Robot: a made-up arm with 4 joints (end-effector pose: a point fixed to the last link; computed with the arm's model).
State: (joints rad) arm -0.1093 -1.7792 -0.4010 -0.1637
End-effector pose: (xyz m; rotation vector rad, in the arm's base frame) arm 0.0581 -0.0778 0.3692 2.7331 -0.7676 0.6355
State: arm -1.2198 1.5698 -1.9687 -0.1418
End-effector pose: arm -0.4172 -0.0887 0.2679 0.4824 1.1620 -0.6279
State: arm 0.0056 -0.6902 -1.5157 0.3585
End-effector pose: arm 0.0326 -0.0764 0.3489 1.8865 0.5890 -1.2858
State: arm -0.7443 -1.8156 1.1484 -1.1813
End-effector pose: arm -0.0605 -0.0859 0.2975 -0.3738 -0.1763 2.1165
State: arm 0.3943 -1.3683 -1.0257 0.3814
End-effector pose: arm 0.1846 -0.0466 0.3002 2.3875 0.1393 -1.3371
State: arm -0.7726 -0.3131 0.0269 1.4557
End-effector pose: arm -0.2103 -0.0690 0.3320 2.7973 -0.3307 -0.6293
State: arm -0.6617 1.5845 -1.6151 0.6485
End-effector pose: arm -0.2424 -0.2238 0.3655 0.3885 1.1579 -0.1850
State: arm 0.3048 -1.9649 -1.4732 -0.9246
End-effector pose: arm 0.2082 -0.0624 0.3214 2.9911 0.0289 -0.3096
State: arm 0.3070 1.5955 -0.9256 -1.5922
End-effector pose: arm 0.2330 -0.2500 0.3151 0.4808 -1.5094 0.2596
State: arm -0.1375 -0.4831 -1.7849 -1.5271
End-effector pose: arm -0.0408 -0.1232 0.3955 -2.2524 -1.8701 -0.0662
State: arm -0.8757 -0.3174 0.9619 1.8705
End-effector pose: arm -0.2349 -0.0678 0.3117 -2.8805 0.0716 0.1441
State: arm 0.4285 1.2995 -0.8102 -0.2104
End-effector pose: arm 0.2208 -0.2514 0.3344 -0.2214 -2.7116 0.2526
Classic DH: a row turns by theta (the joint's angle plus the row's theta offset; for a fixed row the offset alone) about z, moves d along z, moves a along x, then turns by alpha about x. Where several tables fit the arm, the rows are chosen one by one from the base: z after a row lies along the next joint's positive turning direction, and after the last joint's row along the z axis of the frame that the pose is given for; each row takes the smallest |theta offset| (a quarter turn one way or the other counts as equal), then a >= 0, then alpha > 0; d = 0 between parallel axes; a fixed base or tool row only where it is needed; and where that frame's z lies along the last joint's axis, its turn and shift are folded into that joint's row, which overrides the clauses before.
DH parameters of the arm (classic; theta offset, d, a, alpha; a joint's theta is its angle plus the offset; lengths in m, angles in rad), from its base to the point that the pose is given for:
base (fixed): -0.2162 0.0834 -0.0369 -0.8622
joint 1: 0.0914 -0.3646 0.1236 0.6649
joint 2: -1.4056 0.4859 -0.0179 -1.7713
joint 3: 0.9895 -0.1287 0.0119 -2.5602
joint 4: 0.3337 -0.0232 -0.0038 1.2291
tool (fixed): -3.0135 -0.0441 0 0

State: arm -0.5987 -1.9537 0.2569 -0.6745
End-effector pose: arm -0.0607 -0.0617 0.3378 1.2277 -0.8394 1.9590
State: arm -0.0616 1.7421 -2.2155 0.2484
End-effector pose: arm 0.0058 -0.3086 0.3707 -0.2328 1.5129 0.3193
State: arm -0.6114 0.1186 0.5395 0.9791
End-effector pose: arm -0.2178 -0.1421 0.3560 -2.8999 -0.8572 -0.1045
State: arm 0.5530 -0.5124 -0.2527 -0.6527
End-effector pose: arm 0.1346 -0.1539 0.3174 -2.0358 -1.2407 -0.4088
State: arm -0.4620 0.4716 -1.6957 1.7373
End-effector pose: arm -0.1603 -0.1654 0.3229 0.5303 -0.2924 -0.8113
